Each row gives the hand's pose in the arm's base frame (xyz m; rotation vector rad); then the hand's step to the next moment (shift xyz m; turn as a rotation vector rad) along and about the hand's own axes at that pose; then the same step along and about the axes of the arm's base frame.
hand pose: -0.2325 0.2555 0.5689 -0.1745 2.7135 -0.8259
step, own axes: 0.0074 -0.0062 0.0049 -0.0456 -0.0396 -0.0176
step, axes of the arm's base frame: -0.0053 -0.0092 -0.0022 0.0388 -0.0144 0.0474
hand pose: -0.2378 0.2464 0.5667 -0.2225 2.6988 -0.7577
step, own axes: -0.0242 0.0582 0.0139 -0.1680 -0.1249 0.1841
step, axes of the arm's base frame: 0.0240 0.0483 -0.0355 0.2293 -0.1542 -0.0369
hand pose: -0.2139 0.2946 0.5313 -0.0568 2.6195 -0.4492
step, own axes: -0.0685 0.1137 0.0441 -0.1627 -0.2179 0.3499
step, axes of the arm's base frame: 0.0855 0.1022 -0.0426 0.2981 -0.2931 -0.1470
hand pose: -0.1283 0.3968 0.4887 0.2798 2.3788 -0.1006
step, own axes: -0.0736 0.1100 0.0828 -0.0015 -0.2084 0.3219
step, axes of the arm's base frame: 0.1326 0.0818 -0.0098 0.1669 -0.2518 -0.2362
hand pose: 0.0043 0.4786 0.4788 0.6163 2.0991 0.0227
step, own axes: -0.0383 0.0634 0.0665 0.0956 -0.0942 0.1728
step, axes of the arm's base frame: 0.0962 0.0245 0.0069 0.0533 -0.0778 -0.1974
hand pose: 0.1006 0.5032 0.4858 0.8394 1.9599 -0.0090
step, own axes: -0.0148 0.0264 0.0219 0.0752 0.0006 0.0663
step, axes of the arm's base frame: 0.0361 0.0045 0.0085 0.0296 0.0194 -0.0938
